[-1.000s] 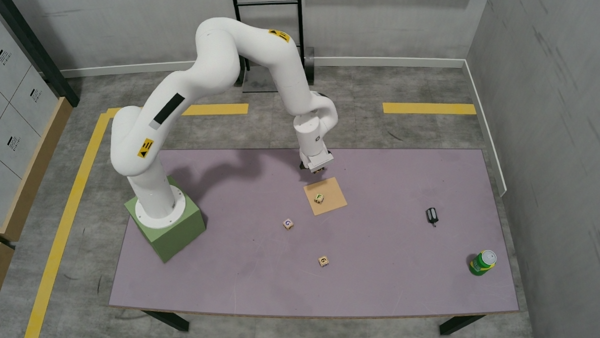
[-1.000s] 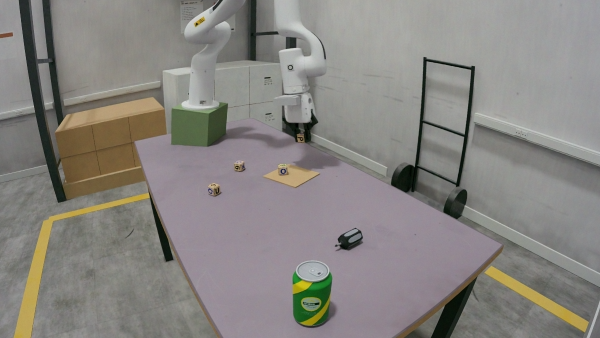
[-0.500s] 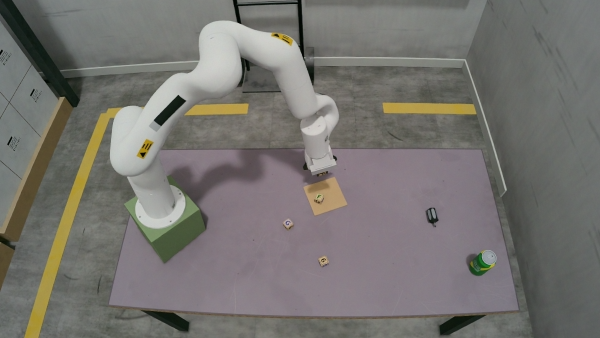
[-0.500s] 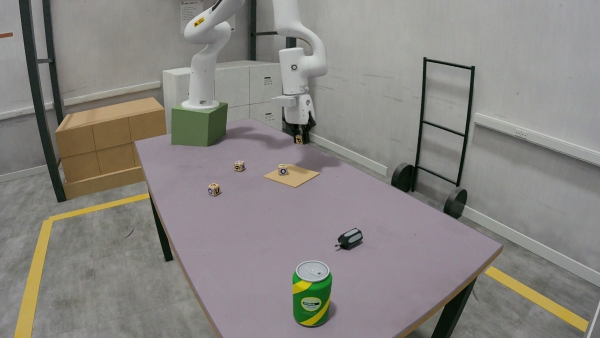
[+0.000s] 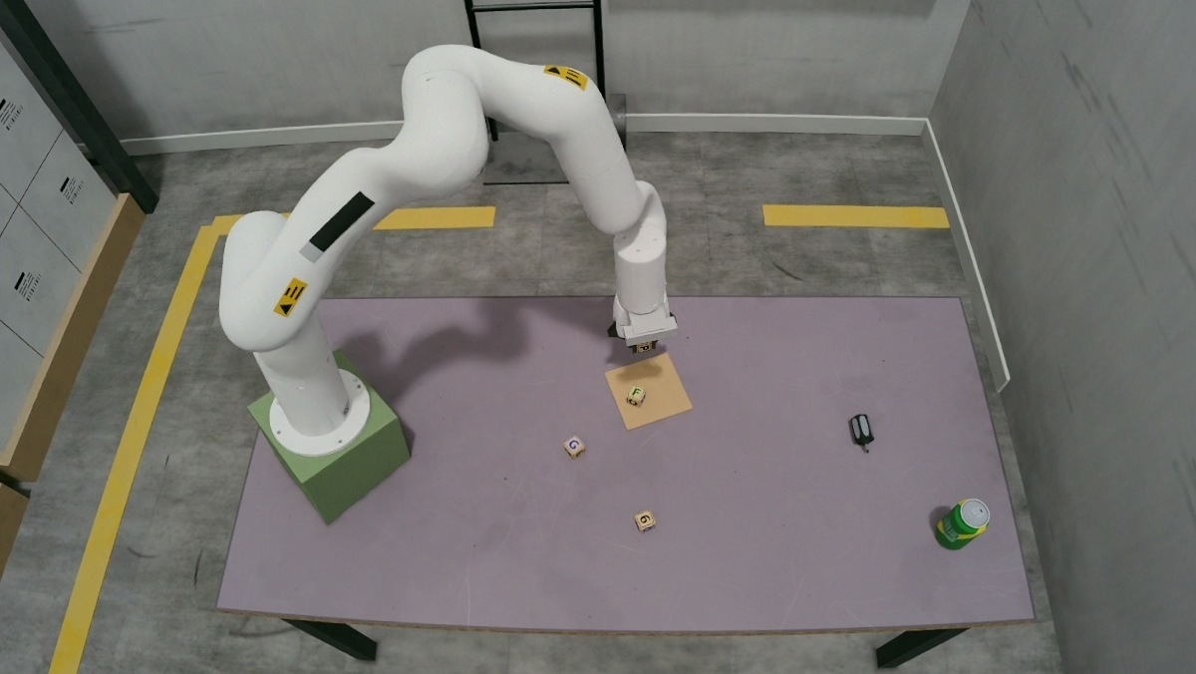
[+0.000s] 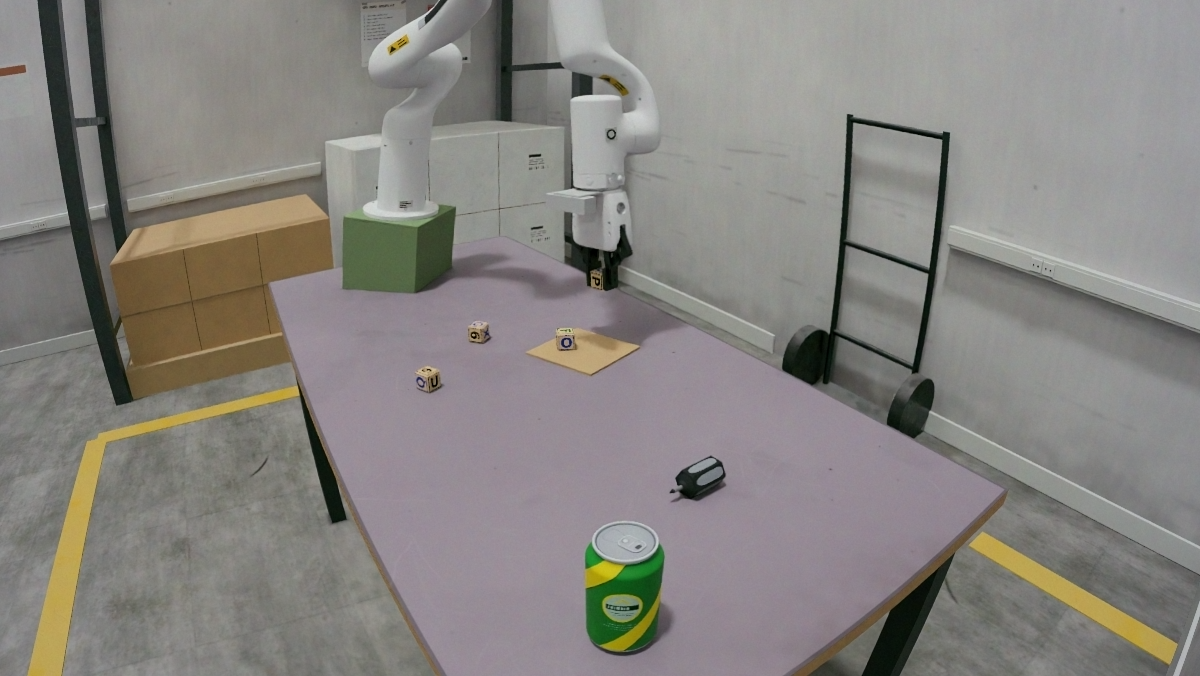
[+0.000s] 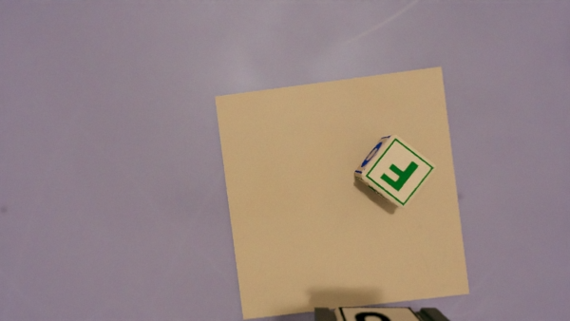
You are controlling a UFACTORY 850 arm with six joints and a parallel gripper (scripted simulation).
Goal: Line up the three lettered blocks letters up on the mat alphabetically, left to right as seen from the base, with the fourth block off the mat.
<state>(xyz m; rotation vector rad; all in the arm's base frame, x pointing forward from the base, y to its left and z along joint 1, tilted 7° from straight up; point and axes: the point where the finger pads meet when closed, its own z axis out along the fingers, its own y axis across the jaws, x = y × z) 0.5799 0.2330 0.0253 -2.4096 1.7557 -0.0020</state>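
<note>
Right now the tan mat is 120 mm below my hand, 40 mm to the right of it and 20 mm ahead of it. Round my hand: small black tool 450 mm ahead, 120 mm to the right, 110 mm below; green can 620 mm ahead, 310 mm to the right, 60 mm below.
</note>
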